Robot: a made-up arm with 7 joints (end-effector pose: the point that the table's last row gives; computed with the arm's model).
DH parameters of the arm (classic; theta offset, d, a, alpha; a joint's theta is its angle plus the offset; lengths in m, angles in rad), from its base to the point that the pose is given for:
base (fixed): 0 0 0 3.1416
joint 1: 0 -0.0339 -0.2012 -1.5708
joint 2: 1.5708 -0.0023 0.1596 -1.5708
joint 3: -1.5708 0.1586 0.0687 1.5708
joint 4: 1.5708 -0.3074 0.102 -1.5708
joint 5: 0 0.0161 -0.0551 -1.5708
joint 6: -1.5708 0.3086 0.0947 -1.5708
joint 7: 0 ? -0.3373 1.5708
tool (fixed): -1.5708 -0.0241 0 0
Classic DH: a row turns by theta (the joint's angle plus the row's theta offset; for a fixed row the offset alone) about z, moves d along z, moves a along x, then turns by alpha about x.
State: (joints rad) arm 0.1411 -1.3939 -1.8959 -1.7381 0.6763 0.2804 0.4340
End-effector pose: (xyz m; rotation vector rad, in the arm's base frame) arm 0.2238 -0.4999 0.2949 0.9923 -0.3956 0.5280
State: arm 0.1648 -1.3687 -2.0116 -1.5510 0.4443 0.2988 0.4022
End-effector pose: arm 0.0597 -0.6373 0.1794 1.1112 -0.5168 0.1414
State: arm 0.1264 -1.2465 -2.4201 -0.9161 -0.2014 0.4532 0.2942
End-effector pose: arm -0.5534 -0.5948 -0.1202 1.2741 -0.7887 -0.9369
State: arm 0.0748 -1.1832 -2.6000 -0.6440 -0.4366 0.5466 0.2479
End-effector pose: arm -0.7343 -0.4620 -0.1722 1.2694 -0.7769 -1.3033
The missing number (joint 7, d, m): -0.4092
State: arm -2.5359 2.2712 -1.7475 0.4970 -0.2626 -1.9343 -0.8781
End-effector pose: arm -0.0654 0.3446 -0.3327 0.4831 2.7456 0.7208
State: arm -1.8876 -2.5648 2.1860 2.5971 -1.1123 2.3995 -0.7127
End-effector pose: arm -0.2414 -0.3472 -0.3337 1.7134 0.7239 -1.2427
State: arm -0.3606 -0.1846 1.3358 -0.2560 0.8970 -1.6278 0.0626
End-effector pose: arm -0.3079 0.4678 0.7678 -1.8600 -0.6082 -1.1977
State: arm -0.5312 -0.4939 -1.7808 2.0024 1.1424 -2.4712 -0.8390
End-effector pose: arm 0.0804 -0.7079 0.3122 2.2493 -1.6128 0.7369
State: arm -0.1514 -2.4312 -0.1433 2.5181 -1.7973 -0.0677 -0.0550
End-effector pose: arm 0.2794 0.3520 -0.6888 -2.2322 0.2215 1.2944
